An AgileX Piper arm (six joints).
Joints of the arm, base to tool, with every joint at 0 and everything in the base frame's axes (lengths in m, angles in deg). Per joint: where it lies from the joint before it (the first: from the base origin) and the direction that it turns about. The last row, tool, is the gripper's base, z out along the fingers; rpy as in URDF.
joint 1: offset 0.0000 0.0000 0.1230 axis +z
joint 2: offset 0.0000 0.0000 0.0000 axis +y
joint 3: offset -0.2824 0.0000 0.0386 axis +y
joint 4: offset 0.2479 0.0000 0.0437 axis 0.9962 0 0.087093
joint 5: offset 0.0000 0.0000 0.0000 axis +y
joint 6: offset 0.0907 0.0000 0.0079 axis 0.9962 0 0.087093
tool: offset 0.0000 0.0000 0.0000 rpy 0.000 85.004 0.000
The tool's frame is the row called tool.
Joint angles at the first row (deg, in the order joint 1, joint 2, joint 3, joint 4, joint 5, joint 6):
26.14, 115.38, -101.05, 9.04, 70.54, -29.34
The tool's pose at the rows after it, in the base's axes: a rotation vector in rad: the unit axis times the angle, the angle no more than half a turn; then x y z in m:
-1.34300 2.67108 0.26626 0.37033 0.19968 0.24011
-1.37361 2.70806 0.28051 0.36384 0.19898 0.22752
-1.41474 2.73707 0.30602 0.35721 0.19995 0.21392
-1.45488 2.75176 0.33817 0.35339 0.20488 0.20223
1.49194 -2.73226 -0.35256 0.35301 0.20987 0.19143
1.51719 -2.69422 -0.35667 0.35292 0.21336 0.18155
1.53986 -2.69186 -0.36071 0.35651 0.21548 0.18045
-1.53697 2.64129 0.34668 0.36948 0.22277 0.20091
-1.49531 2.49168 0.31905 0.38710 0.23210 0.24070
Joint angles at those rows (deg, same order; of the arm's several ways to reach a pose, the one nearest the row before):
26.14, 115.92, -98.79, 10.86, 70.17, -30.25
26.36, 115.94, -96.01, 11.26, 70.18, -30.80
26.73, 116.29, -93.43, 12.10, 70.04, -31.88
27.36, 117.36, -92.41, 13.21, 70.04, -32.90
27.89, 118.82, -92.28, 13.79, 69.69, -34.33
28.28, 120.21, -92.28, 14.02, 69.60, -35.69
28.28, 120.98, -93.37, 14.15, 69.46, -36.49
28.36, 121.36, -98.84, 13.94, 69.60, -36.59
28.36, 121.64, -108.06, 13.81, 69.81, -37.04

